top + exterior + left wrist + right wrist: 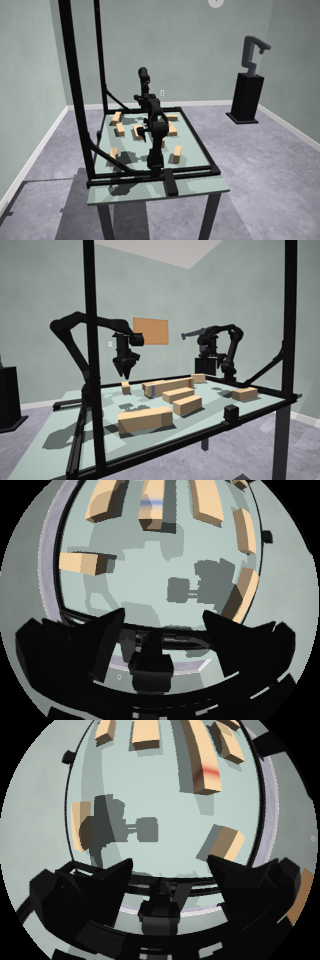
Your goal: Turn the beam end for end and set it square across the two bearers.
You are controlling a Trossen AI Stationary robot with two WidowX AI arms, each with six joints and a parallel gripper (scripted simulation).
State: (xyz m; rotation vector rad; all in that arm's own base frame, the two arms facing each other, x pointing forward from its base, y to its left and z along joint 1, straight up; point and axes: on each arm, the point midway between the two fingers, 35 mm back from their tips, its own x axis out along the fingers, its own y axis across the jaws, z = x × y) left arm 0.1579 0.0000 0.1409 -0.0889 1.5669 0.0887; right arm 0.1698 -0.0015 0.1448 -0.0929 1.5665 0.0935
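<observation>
Right now my left hand is 300 mm to the left of the beam, 130 mm above it and 60 mm short of it.
</observation>
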